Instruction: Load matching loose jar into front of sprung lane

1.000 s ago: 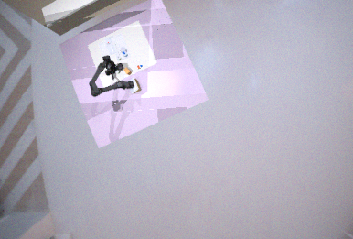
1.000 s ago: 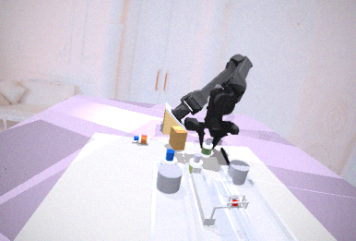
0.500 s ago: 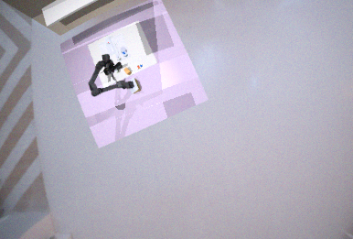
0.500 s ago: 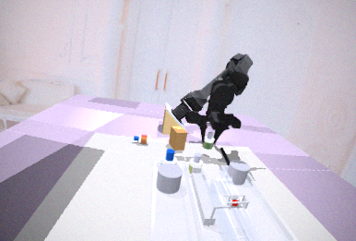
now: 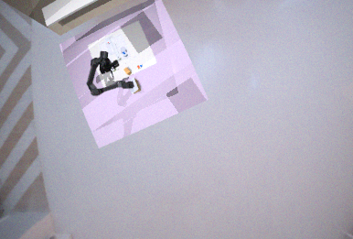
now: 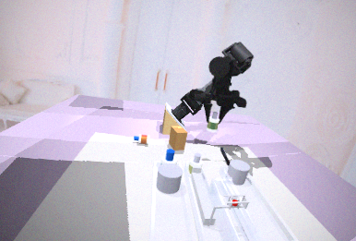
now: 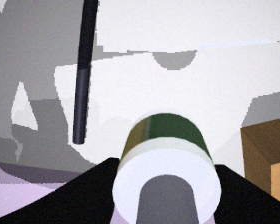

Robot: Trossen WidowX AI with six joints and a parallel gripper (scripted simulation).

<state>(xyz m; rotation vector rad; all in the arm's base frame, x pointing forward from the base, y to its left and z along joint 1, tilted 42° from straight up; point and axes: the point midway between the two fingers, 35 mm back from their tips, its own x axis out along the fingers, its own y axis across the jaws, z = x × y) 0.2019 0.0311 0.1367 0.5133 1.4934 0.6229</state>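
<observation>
My gripper tip is now 4 cm past the tan box, 11 cm to the left of it and 9 cm above it. The rest, counted from my gripper tip: dark rod 2 cm ahead, 7 cm to the left, 12 cm below; clear lane 28 cm ahead, 3 cm to the right, 11 cm below.
</observation>
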